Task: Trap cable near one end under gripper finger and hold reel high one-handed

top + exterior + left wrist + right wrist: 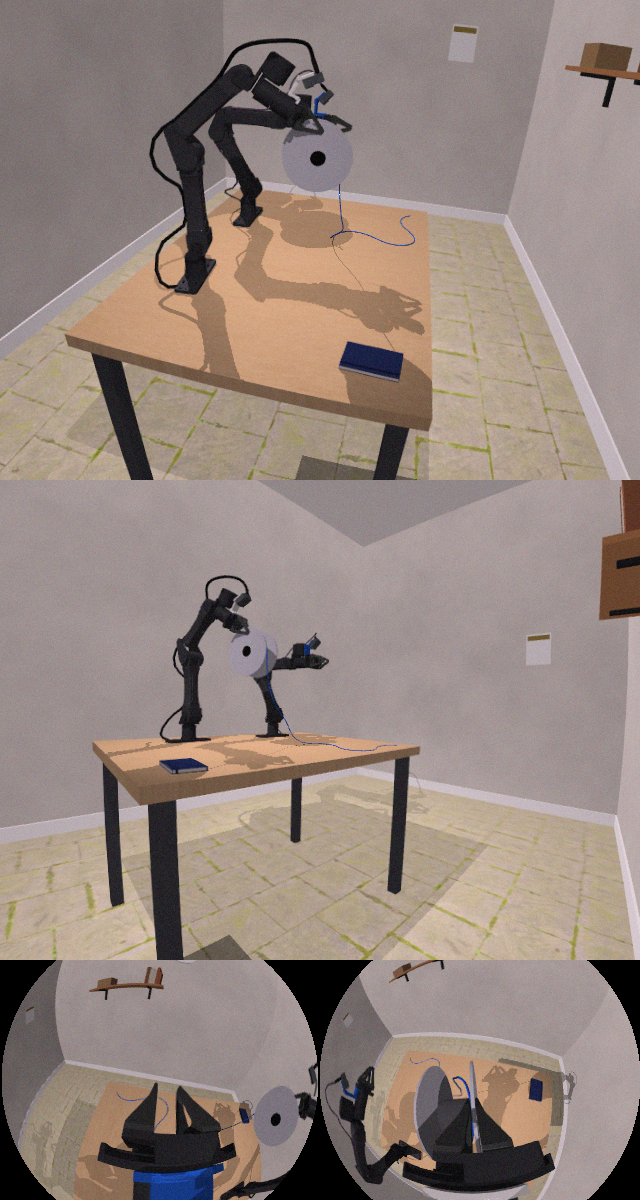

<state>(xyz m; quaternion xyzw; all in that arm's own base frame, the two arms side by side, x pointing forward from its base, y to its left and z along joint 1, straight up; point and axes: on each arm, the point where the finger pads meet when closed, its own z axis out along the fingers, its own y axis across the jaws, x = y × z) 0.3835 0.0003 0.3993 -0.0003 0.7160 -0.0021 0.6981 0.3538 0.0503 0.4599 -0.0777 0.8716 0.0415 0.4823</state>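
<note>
Now: the grey reel 1 cm behind my right hand, 3 cm to the left of it and 8 cm below it. Round my right hand: blue book (21 cm ahead, 34 cm to the right, 45 cm below).
</note>
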